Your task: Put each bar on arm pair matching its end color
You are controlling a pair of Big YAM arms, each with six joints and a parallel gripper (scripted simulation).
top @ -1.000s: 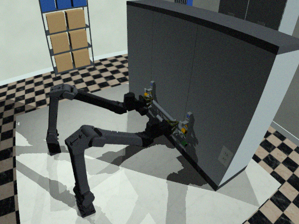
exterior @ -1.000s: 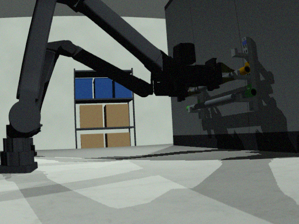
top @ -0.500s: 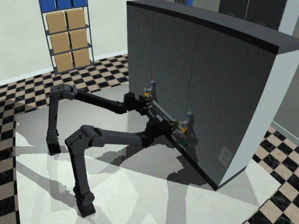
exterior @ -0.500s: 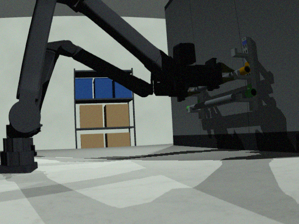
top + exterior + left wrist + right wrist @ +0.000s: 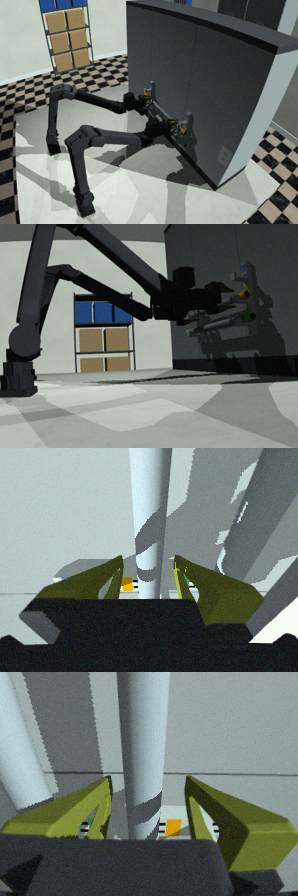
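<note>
Right now my left hand is 15 cm to the left of the orange-ended bar and 2 cm past it. From my left hand the other things lie so: green-ended bar: 16 cm to the right, 8 cm below, 3 cm behind; grey cabinet wall: 19 cm above, 17 cm ahead, 14 cm to the right; wall outlet: 67 cm to the right, 6 cm behind, 4 cm above.
</note>
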